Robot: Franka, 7 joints.
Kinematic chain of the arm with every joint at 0, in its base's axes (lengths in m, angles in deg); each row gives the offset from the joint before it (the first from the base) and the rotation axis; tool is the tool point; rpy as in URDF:
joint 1: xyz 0 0 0.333 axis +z
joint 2: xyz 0 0 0 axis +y
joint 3: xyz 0 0 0.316 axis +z
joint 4: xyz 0.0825 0 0 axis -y
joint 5: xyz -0.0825 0 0.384 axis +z
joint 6: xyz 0 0 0 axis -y
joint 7: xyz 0.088 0 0 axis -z
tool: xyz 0 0 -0.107 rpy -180 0 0
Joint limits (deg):
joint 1: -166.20..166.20
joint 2: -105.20..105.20
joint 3: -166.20..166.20
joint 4: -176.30..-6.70
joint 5: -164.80..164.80
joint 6: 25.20..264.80
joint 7: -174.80..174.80
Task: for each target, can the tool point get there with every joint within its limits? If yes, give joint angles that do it. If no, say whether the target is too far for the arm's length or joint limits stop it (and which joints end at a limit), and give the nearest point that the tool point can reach.
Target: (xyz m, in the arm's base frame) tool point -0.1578 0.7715 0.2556
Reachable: yes | joints 105.18 75.16 -7.89 -52.69 4.82 217.95 -25.08
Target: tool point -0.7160 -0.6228 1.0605
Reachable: no: too far | nearest point -0.5137 -0.4468 0.8550 | short by 0.338 m
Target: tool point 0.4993 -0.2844 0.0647
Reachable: yes | joints -36.19 48.59 15.38 -108.55 -97.78 99.27 -106.14
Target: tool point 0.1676 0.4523 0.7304
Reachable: yes | joints -8.03 -26.70 46.53 -102.59 -86.58 208.34 -55.42
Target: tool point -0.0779 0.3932 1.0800
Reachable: yes | joints -42.76 -40.79 39.45 -38.48 -79.35 152.42 30.14
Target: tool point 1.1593 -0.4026 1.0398
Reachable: no: too far | nearest point 0.7023 -0.2439 0.7612 | short by 0.558 m
